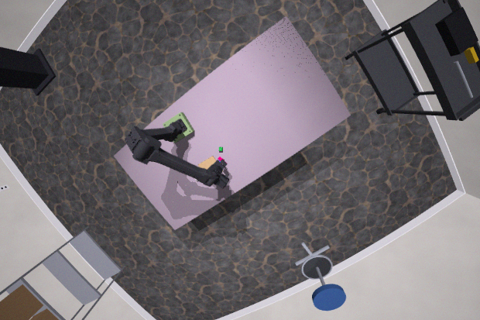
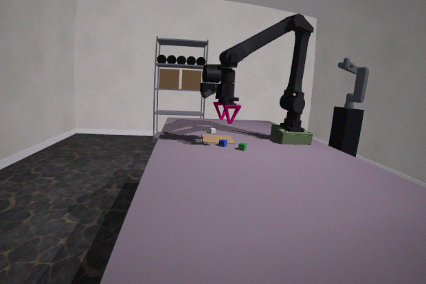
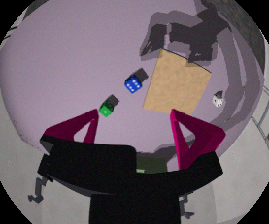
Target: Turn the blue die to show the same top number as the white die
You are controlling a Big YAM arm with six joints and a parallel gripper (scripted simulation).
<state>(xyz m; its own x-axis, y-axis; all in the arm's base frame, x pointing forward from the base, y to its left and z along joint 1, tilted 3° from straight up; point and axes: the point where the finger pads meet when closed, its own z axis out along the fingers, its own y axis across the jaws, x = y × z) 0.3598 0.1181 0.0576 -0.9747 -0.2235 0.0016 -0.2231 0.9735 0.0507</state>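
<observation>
My hand is 100 mm above the blue die. Round my hand: white die: 230 mm to the right, 100 mm below, 30 mm ahead; then tan mat: 110 mm below, 100 mm to the right, 20 mm ahead; then green die: 100 mm below, 70 mm behind, 50 mm to the left.
</observation>
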